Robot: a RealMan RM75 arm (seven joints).
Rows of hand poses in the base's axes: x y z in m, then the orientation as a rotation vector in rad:
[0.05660, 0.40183, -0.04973, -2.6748, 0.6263, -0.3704]
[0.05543, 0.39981, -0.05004, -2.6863, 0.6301, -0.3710]
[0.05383, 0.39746, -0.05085, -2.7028, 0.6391, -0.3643]
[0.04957, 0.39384, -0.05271, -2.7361, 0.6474, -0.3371]
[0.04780, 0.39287, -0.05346, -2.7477, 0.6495, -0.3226]
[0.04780, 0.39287, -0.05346, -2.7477, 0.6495, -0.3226]
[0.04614, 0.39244, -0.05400, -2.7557, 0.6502, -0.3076]
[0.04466, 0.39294, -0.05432, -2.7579, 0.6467, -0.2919]
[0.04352, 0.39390, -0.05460, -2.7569, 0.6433, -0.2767]
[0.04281, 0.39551, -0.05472, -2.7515, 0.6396, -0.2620]
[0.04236, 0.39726, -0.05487, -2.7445, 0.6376, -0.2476]
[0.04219, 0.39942, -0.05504, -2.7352, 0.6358, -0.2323]
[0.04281, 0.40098, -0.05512, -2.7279, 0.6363, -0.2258]
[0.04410, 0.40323, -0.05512, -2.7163, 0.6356, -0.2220]
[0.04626, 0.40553, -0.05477, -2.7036, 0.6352, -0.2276]
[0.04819, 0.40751, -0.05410, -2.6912, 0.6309, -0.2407]
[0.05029, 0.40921, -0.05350, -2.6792, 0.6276, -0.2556]
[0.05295, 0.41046, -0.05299, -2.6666, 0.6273, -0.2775]
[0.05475, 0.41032, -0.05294, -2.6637, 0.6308, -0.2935]
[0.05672, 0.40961, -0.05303, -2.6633, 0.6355, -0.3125]
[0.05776, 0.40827, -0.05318, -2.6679, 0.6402, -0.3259]
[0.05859, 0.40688, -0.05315, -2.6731, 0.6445, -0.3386]
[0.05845, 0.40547, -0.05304, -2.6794, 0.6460, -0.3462]
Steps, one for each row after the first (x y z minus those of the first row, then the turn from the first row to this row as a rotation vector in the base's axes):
[-0.00117, -0.00202, -0.00031, -0.0113, 0.0035, -0.0022]
[-0.00277, -0.00437, -0.00112, -0.0259, 0.0140, -0.0068]
[-0.00703, -0.00799, -0.00298, -0.0511, 0.0421, -0.0072]
[-0.00880, -0.00896, -0.00373, -0.0585, 0.0549, -0.0061]
[-0.00880, -0.00896, -0.00373, -0.0585, 0.0549, -0.0061]
[-0.01046, -0.00939, -0.00427, -0.0625, 0.0668, -0.0041]
[-0.01194, -0.00889, -0.00459, -0.0604, 0.0769, 0.0006]
[-0.01308, -0.00793, -0.00487, -0.0554, 0.0858, 0.0050]
[-0.01379, -0.00632, -0.00499, -0.0465, 0.0932, 0.0094]
[-0.01424, -0.00457, -0.00514, -0.0363, 0.1004, 0.0125]
[-0.01441, -0.00241, -0.00531, -0.0239, 0.1076, 0.0155]
[-0.01379, -0.00085, -0.00539, -0.0155, 0.1100, 0.0158]
[-0.01250, 0.00140, -0.00539, -0.0036, 0.1094, 0.0164]
[-0.01034, 0.00370, -0.00504, 0.0073, 0.1024, 0.0154]
[-0.00841, 0.00568, -0.00437, 0.0165, 0.0899, 0.0161]
[-0.00631, 0.00738, -0.00377, 0.0248, 0.0763, 0.0158]
[-0.00365, 0.00863, -0.00326, 0.0315, 0.0585, 0.0124]
[-0.00185, 0.00849, -0.00321, 0.0299, 0.0478, 0.0075]
[0.00012, 0.00778, -0.00330, 0.0251, 0.0361, 0.0014]
[0.00116, 0.00644, -0.00345, 0.0168, 0.0294, -0.0036]
[0.00199, 0.00505, -0.00342, 0.0082, 0.0233, -0.0082]
[0.00185, 0.00364, -0.00331, 0.0001, 0.0204, -0.0100]

